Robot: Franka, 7 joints.
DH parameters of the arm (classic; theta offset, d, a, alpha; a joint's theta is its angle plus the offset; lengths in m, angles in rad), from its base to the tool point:
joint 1: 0 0.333 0 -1.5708
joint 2: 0 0 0 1.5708
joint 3: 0 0.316 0.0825 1.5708
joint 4: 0 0 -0.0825 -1.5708
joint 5: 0 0.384 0 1.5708
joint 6: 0 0 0.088 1.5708
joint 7: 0 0.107 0 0
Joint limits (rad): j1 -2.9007..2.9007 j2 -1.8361..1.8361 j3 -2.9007..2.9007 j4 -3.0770..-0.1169 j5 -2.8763..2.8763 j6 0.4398..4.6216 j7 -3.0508..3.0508
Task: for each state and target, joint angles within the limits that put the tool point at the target. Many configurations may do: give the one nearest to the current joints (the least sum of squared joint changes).
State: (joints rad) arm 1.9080 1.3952 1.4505 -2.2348 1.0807 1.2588 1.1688
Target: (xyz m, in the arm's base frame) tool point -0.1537 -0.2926 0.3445
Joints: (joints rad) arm 2.4001 1.3189 1.3581 -2.6591 0.9681 1.4055 1.1688
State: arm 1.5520 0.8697 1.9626 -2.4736 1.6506 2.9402 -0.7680
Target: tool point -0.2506 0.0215 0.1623
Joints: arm 1.3461 0.6798 1.5834 -2.9444 1.7183 3.1067 -0.7680
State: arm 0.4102 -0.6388 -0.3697 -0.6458 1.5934 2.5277 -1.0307
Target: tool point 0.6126 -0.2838 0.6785
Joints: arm 0.0521 0.2557 -0.5443 -1.4000 1.6144 2.5687 -1.0307
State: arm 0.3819 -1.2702 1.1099 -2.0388 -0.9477 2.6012 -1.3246
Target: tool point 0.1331 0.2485 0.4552
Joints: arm 0.3339 -1.4067 0.9498 -2.9636 -0.9226 2.3229 -1.3246
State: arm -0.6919 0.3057 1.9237 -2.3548 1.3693 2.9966 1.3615
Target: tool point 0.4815 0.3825 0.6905
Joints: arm -0.6693 0.4281 1.7036 -1.6381 1.2519 2.9155 1.3615
